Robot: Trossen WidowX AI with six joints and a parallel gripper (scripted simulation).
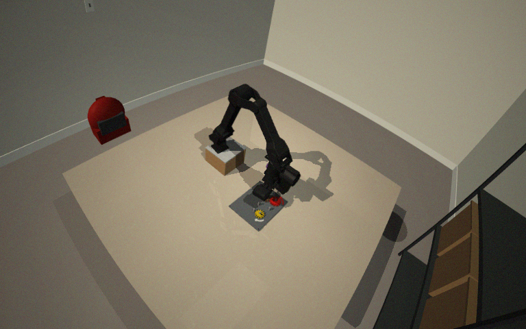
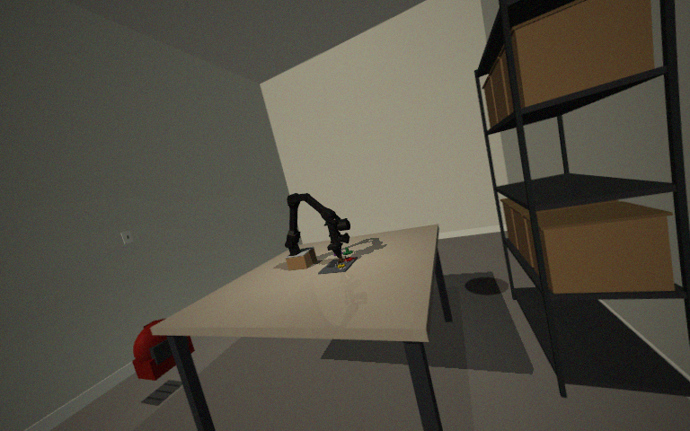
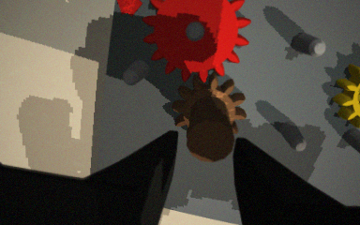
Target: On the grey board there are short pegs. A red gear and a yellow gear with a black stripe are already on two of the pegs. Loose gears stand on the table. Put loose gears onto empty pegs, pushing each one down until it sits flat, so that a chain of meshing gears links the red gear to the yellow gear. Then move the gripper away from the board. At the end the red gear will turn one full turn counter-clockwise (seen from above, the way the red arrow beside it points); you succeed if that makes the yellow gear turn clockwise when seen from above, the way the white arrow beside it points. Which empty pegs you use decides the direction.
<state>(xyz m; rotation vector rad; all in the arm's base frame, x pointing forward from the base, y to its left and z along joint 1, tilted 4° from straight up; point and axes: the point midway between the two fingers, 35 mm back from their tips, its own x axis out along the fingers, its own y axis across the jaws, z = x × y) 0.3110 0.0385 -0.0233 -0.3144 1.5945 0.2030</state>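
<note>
Right now my gripper tip is 20 mm above the brown gear and 10 mm short of it. From my gripper tip the other things lie so: green gear (180 mm to the left, 60 mm behind, 20 mm below); then yellow gear (80 mm to the right, 50 mm ahead, 20 mm below); then red arrow (60 mm to the left, 60 mm ahead, 30 mm below).
</note>
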